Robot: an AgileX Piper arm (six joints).
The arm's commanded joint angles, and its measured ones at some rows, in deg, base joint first. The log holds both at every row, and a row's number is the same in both.
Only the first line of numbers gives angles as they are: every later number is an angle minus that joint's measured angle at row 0.
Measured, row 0:
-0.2, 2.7, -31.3, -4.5, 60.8, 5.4
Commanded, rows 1 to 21:
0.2, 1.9, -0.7, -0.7, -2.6, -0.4
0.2, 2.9, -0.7, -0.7, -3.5, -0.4
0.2, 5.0, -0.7, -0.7, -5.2, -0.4
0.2, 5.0, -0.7, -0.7, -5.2, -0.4
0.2, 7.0, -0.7, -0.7, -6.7, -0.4
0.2, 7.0, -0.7, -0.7, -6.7, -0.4
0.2, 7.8, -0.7, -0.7, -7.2, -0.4
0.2, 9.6, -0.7, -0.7, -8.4, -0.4
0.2, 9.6, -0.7, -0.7, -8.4, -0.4
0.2, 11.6, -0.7, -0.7, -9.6, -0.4
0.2, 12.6, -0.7, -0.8, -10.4, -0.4
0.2, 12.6, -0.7, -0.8, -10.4, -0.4
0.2, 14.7, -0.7, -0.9, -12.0, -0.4
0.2, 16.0, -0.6, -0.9, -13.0, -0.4
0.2, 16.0, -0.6, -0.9, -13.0, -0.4
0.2, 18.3, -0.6, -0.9, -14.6, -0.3
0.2, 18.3, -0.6, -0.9, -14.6, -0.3
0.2, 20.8, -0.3, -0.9, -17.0, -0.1
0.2, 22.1, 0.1, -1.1, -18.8, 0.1
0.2, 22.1, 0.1, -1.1, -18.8, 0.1
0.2, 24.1, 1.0, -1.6, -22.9, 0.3
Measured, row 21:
0.0, 21.4, 0.0, -0.7, -17.1, 0.0
